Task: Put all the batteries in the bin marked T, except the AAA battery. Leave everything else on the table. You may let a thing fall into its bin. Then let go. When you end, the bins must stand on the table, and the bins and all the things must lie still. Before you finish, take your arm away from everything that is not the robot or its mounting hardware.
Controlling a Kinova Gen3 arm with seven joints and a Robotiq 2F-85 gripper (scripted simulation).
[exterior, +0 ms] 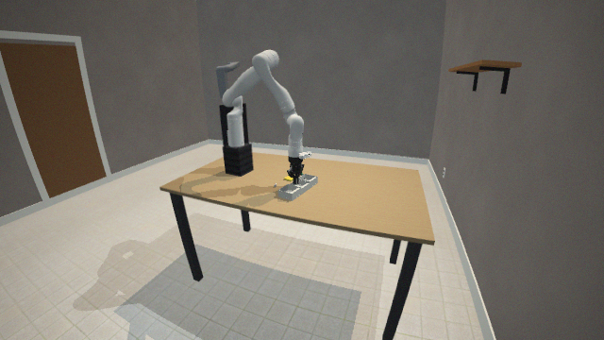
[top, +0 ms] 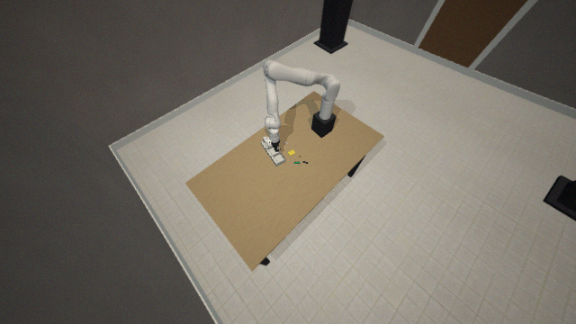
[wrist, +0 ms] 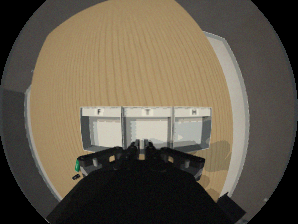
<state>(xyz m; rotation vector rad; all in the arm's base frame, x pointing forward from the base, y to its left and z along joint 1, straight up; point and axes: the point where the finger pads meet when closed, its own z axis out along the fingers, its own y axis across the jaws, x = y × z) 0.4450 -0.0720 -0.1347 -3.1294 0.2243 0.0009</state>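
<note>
Now: hand 2 cm short of the grey bin, 1 cm to the left of it and 2 cm above it. Also, from my hand: green battery 6 cm behind, 19 cm to the left, 3 cm below; pale stick-like item 11 cm behind, 3 cm to the right, 4 cm below; yellow block 9 cm behind, 9 cm to the left, 4 cm below.
</note>
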